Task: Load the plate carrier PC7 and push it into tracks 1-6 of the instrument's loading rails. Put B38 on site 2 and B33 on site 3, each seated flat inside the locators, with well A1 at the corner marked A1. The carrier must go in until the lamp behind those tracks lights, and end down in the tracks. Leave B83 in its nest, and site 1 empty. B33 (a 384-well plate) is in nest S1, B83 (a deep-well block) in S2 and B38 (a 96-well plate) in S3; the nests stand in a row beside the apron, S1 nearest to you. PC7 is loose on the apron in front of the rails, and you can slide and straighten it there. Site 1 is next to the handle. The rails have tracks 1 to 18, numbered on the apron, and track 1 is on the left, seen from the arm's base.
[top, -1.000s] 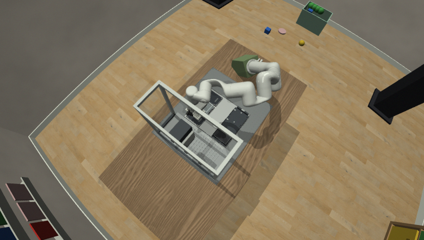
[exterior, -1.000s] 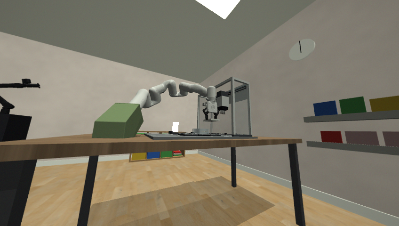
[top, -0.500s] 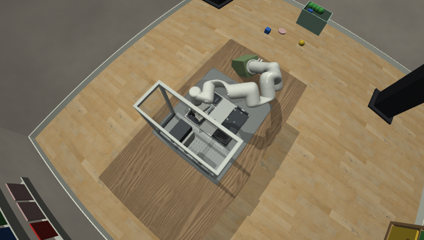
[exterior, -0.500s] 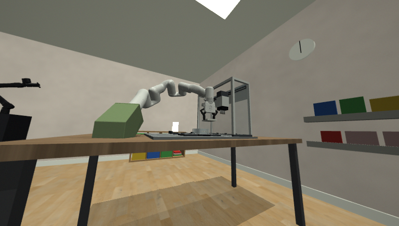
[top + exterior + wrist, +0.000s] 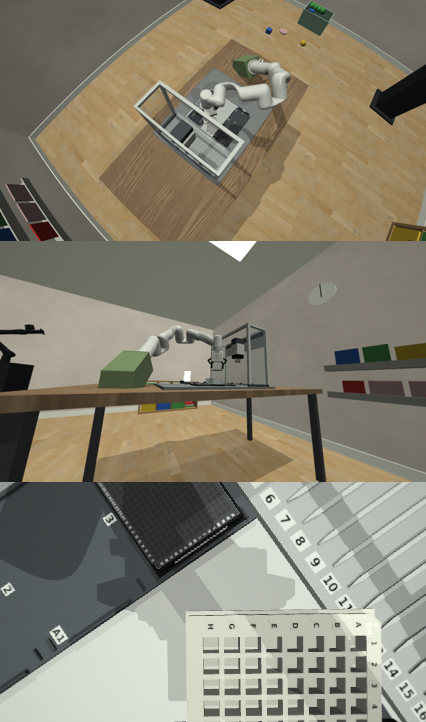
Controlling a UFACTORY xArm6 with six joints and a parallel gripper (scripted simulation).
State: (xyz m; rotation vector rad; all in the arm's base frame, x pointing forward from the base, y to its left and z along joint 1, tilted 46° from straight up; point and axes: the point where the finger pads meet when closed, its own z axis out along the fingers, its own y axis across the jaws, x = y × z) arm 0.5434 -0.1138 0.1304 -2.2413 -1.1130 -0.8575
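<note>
Now: hand 17 cm to the right of the dark plate carrier, 12 cm above it and 9 cm past it. From my hand the other things lie so: white 96-well plate: 1 cm below; then deep-well block: 11 cm below, 10 cm to the right, 7 cm behind; then dark 384-well plate: 18 cm to the left, 12 cm below, 2 cm ahead.
</note>
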